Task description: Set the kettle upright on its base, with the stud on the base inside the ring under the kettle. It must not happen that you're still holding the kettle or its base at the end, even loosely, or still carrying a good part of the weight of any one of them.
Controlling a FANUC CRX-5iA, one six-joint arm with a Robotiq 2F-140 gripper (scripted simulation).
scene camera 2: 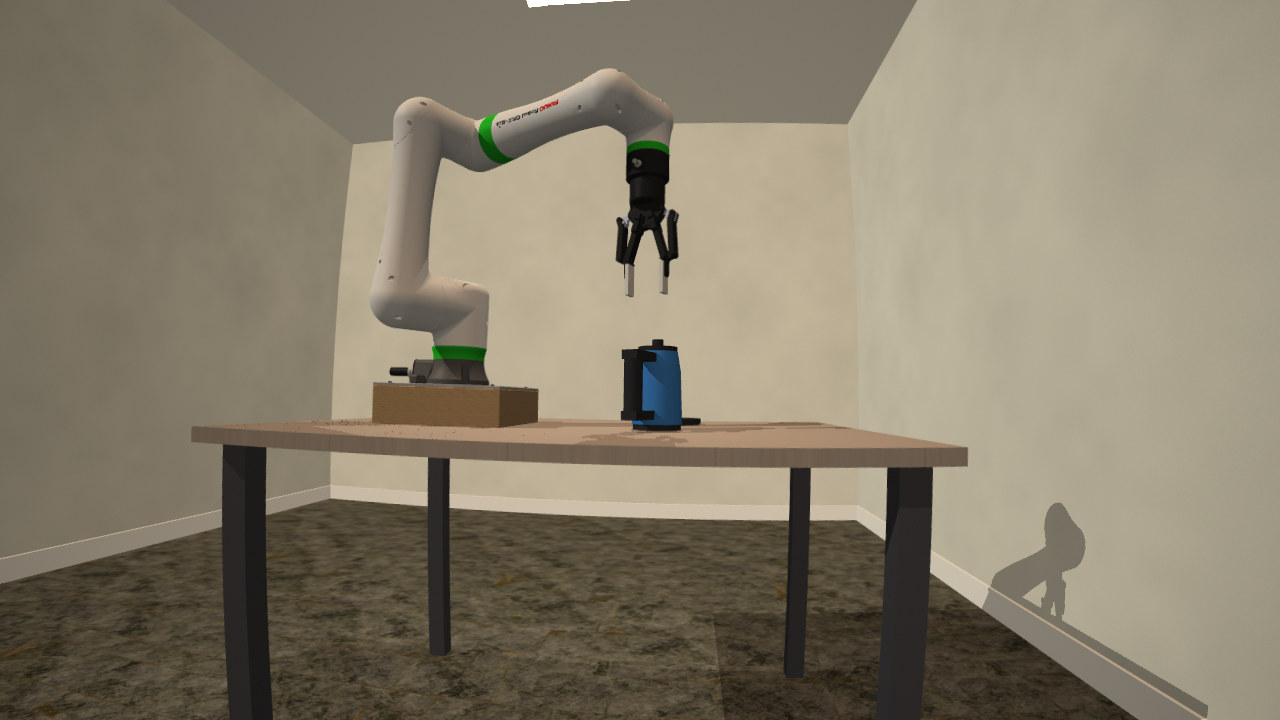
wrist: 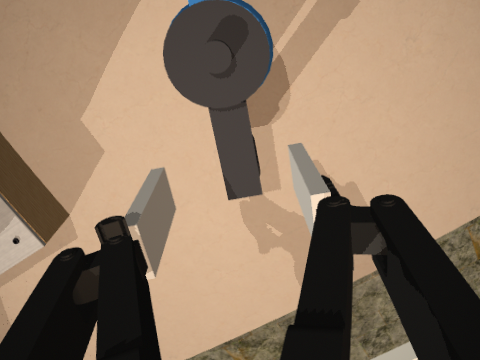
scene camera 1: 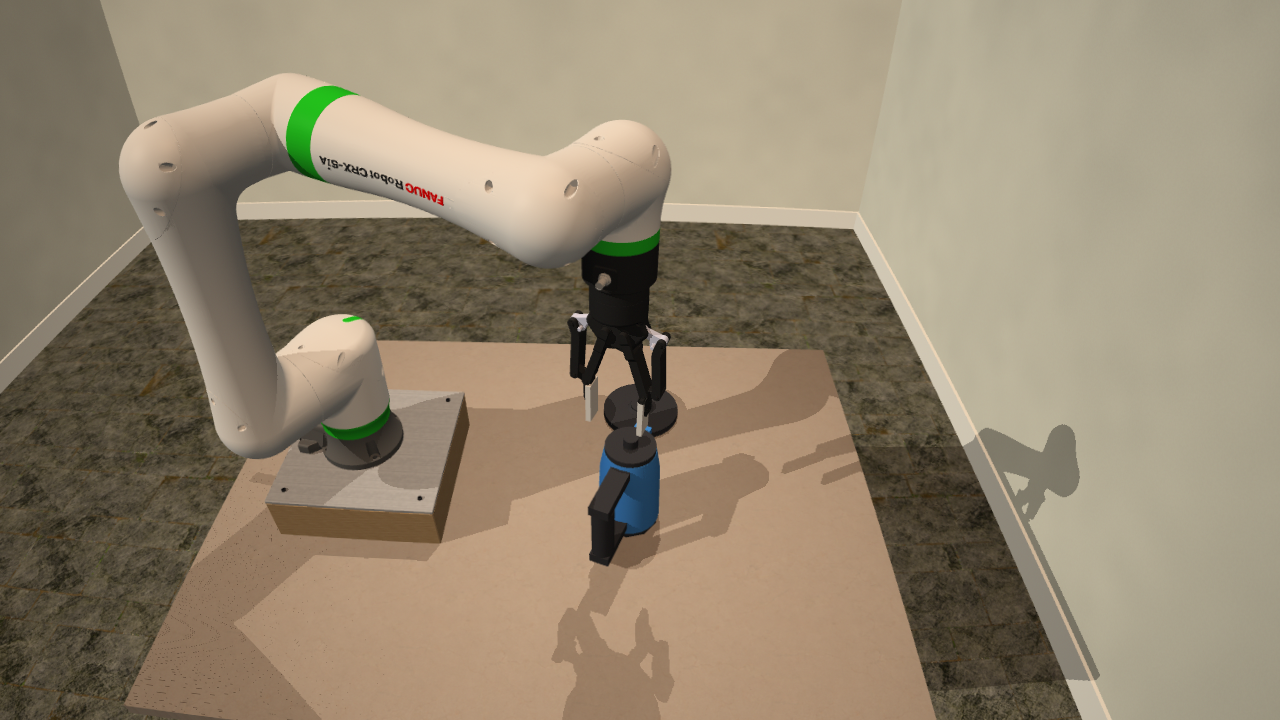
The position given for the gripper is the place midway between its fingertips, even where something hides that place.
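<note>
A blue kettle [scene camera 1: 628,498] shares the scene with a round black base [scene camera 1: 620,408]. Scene camera 2 also shows the kettle [scene camera 2: 657,379], and the wrist view has the kettle [wrist: 242,45] too, while the round black base is out of frame in the wrist view. The gripper [scene camera 1: 616,422] is visible as well; scene camera 2 shows the gripper [scene camera 2: 646,294], and so does the wrist view, with the gripper [wrist: 230,177].
</note>
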